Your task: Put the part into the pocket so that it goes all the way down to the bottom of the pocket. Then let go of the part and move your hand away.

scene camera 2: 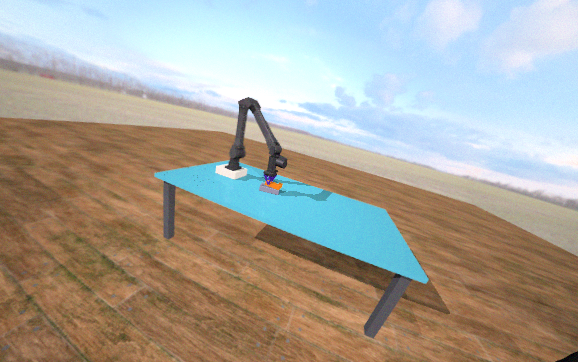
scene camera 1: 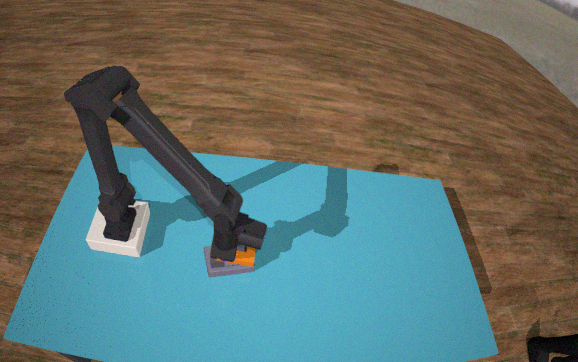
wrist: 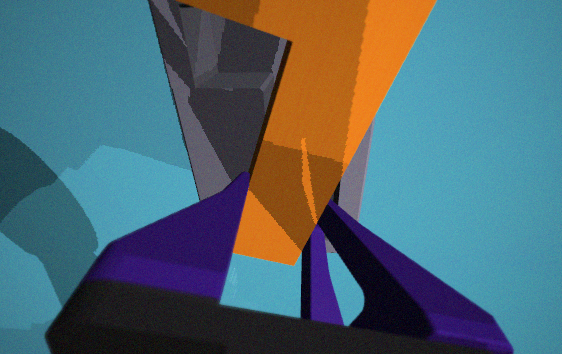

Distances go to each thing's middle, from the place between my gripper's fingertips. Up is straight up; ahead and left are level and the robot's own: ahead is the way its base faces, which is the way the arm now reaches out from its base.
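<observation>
Grey pocket block (scene camera 1: pixel 215 268): 10 mm ahead of my hand, 10 mm to the left of it, 30 mm below it. Orange part (wrist: pixel 336 70): my hand 10 mm to the right of it, 30 mm short of it.
</observation>
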